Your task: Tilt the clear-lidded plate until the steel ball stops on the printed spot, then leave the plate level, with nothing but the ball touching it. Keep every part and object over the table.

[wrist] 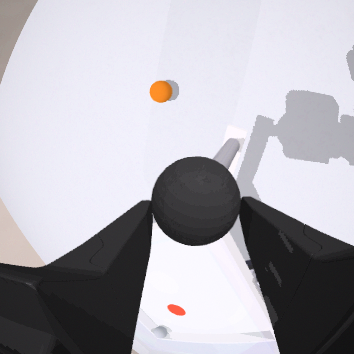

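Note:
My gripper [196, 207] is shut on a round black knob [196, 220], with one finger on each side. The white plate [205, 285] shows below the knob, between the fingers; the fingers hide its sides. The printed spot [176, 309] is a red oval on the plate. The steel ball [161, 331] is small and grey. It lies at the plate's lower left edge in the view, a little apart from the red spot. The clear lid is hard to make out. I cannot tell how far the plate is tilted.
An orange ball [161, 91] lies on the white round table [80, 125], upper left of the knob. A grey rod [228, 153] rises behind the knob from a small pale block [235, 132]. The arm's shadow falls at the right. The table's curved edge shows at the left.

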